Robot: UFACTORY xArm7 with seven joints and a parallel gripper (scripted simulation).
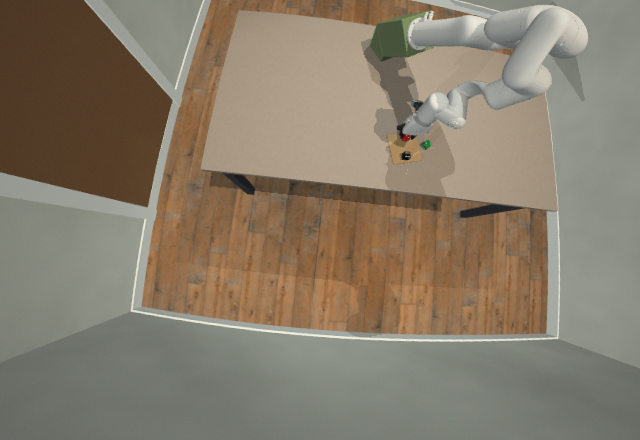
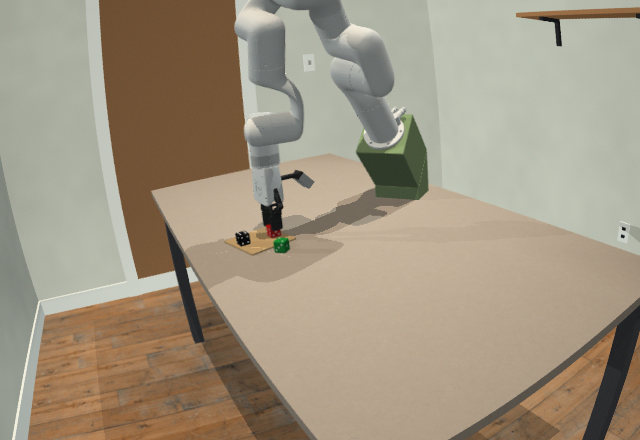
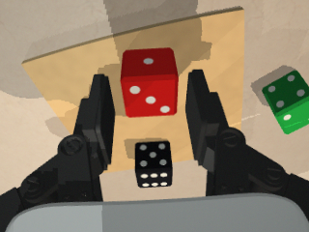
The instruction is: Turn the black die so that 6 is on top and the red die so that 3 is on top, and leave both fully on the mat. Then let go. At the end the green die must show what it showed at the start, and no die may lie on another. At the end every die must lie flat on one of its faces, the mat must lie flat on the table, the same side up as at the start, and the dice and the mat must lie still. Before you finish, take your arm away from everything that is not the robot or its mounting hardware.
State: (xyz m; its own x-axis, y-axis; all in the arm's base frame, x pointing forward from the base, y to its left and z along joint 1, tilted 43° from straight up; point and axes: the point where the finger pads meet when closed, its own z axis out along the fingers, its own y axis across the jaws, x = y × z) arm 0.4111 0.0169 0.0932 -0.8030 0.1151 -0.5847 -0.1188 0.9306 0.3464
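My gripper is now 30 mm above the red die. Round my hand: tan mat (40 mm ahead, 10 mm to the left, 40 mm below); then black die (90 mm ahead, 10 mm to the left, 30 mm below); then green die (10 mm ahead, 110 mm to the left, 30 mm below).
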